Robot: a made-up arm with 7 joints.
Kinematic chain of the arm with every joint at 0, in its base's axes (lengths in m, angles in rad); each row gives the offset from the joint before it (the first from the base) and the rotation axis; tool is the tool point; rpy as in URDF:
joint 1: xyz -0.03 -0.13 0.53 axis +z
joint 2: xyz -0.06 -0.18 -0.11 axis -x
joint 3: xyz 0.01 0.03 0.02 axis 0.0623 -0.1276 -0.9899
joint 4: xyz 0.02 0.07 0 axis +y
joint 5: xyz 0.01 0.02 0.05 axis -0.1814 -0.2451 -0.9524
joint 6: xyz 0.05 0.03 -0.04 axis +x
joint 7: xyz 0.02 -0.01 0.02 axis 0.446 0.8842 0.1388
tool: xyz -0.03 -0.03 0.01 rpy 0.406 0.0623 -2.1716
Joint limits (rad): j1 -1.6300..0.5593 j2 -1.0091..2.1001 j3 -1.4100..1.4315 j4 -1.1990..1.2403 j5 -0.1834..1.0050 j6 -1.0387..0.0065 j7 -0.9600..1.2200
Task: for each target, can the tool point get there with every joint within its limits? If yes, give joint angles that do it. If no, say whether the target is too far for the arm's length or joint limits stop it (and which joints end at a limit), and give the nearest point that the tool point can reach.
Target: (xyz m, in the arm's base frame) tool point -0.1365 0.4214 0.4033
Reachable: no: too far | nearest point -0.1005 0.0547 0.3799 | short by 0.369 m
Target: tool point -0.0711 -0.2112 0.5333
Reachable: yes | joints 0.0754 -0.2077 -0.6197 -0.3345 0.3737 -0.3279 0.4452
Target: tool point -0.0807 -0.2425 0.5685
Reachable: yes | joints -0.2002 -0.5762 -0.3698 -0.2974 0.3032 -0.4832 0.3246
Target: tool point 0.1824 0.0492 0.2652
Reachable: no: joint limits stop it (at a limit: joint 1, joint 5, joint 6, joint 7) | nearest point 0.0851 -0.1398 0.3419 | short by 0.226 m
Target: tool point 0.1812 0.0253 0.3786
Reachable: no: joint limits stop it (at a limit: joint 1, joint 5, joint 6, joint 7) | nearest point 0.0926 -0.1301 0.3962 | short by 0.180 m
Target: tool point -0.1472 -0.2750 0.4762
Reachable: yes | joints -0.9551 0.6155 1.1773 0.8509 0.7723 -0.4836 0.0651
